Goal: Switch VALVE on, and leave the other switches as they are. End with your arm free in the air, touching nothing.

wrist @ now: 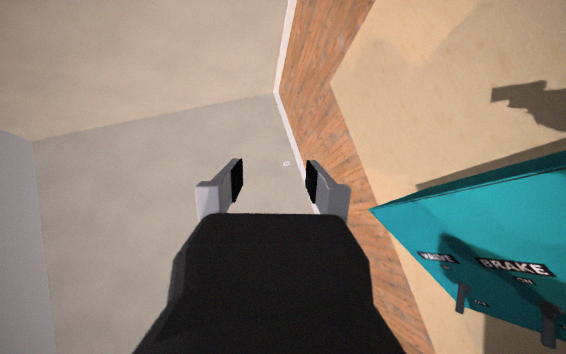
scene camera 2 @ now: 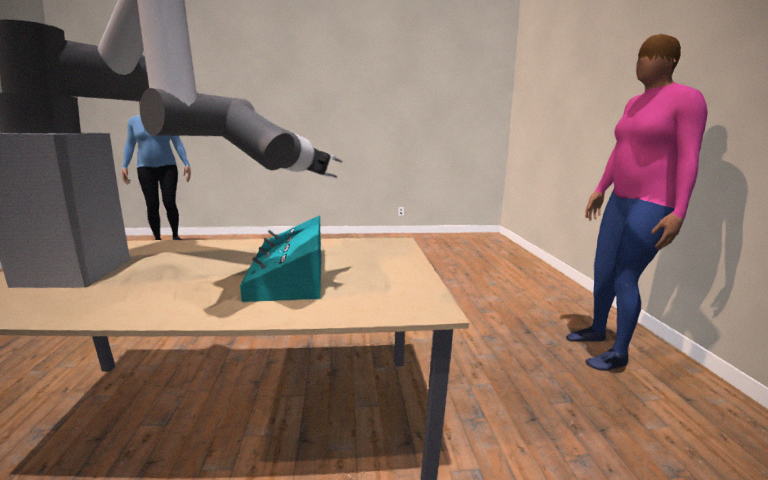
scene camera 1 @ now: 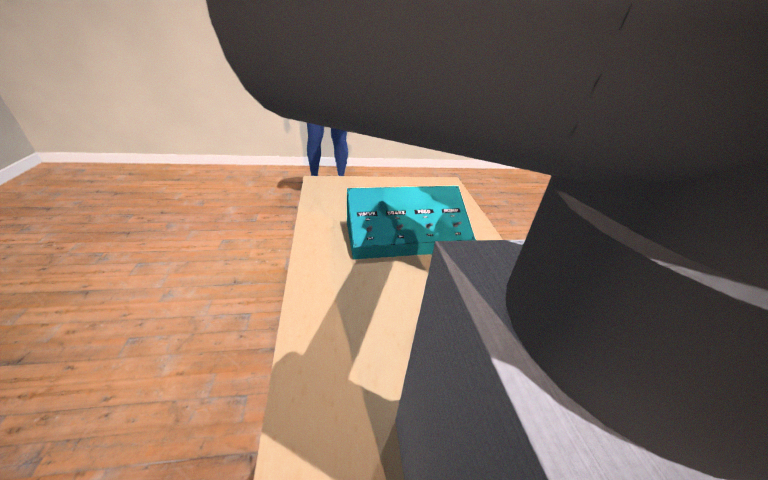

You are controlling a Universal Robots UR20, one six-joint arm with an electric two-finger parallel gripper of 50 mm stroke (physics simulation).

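Frame: origin at the arm's base, x down, y right, z back, level; metres.
Seen in the pictures: gripper, fingertip midpoint: (wrist: 274,172) (scene camera 2: 337,168); arm's base, link origin: (scene camera 2: 42,132) (scene camera 1: 634,331).
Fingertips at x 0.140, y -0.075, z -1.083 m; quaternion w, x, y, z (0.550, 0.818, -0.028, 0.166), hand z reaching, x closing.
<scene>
Offsets run from my fingertips to a thing's top centre. Level surfaces: height alone.
The teal sloped switch box (scene camera 1: 396,196) (scene camera 2: 297,280) (wrist: 505,210) stands on the table. It has a row of levers with labels. The VALVE label @(dx +0.282, dy -0.184, dz +0.223 m) (scene camera 1: 367,213) (wrist: 437,257) is at the left end of the row in scene camera 1. The VALVE lever @(dx +0.277, dy -0.171, dz +0.305 m) (scene camera 1: 369,228) (wrist: 461,299) sits below it, with the BRAKE lever @(dx +0.277, dy -0.052, dz +0.285 m) (scene camera 1: 399,226) (wrist: 548,327) beside it. I cannot tell surely which way the VALVE lever is set. My gripper (scene camera 2: 338,168) (wrist: 274,172) is open and empty, in the air above the box and touching nothing. It does not show in scene camera 1.
The grey pedestal (scene camera 1: 464,350) (scene camera 2: 56,209) stands on the table @(dx +0.407 m) (scene camera 1: 305,243) (scene camera 2: 385,314) (wrist: 400,125). The dark arm (scene camera 1: 453,84) covers much of scene camera 1. A person in pink (scene camera 2: 651,147) stands beyond the table's end, and a person in light blue (scene camera 2: 152,147) behind it.
</scene>
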